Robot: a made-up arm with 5 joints.
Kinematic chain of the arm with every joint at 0, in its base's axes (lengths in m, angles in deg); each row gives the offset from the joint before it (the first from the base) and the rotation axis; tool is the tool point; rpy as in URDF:
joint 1: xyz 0.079 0 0.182 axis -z
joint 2: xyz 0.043 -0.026 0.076 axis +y
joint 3: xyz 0.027 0 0.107 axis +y
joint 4: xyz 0.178 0 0.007 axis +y
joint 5: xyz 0.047 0.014 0 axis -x
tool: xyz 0 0 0 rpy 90 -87.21 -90
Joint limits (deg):
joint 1: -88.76..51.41
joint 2: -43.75..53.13
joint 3: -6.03..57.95
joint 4: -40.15..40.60
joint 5: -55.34..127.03
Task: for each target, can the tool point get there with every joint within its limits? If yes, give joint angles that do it. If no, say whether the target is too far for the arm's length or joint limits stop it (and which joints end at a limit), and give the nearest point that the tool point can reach.
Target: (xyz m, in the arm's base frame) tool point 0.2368 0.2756 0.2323
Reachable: yes | joints -62.37 29.19 1.24 -2.76 11.75
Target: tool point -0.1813 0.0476 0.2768
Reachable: no: joint limits stop it (at a limit: joint 1, joint 2, joint 3, joint 4) | nearest point 0.0951 0.1896 0.2787 | short by 0.311 m
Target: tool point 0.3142 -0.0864 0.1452
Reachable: yes | joints 17.42 35.18 18.59 20.48 28.80
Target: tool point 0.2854 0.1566 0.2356
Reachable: yes | joints -39.85 2.80 31.17 12.98 41.91
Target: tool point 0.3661 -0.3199 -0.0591
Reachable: no: too far | nearest point 0.2692 -0.2119 0.1241 | short by 0.234 m
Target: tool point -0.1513 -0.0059 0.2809
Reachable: no: joint limits stop it (at a limit: joint 1, joint 2, joint 3, joint 4) | nearest point 0.0920 0.0457 0.1097 | short by 0.302 m
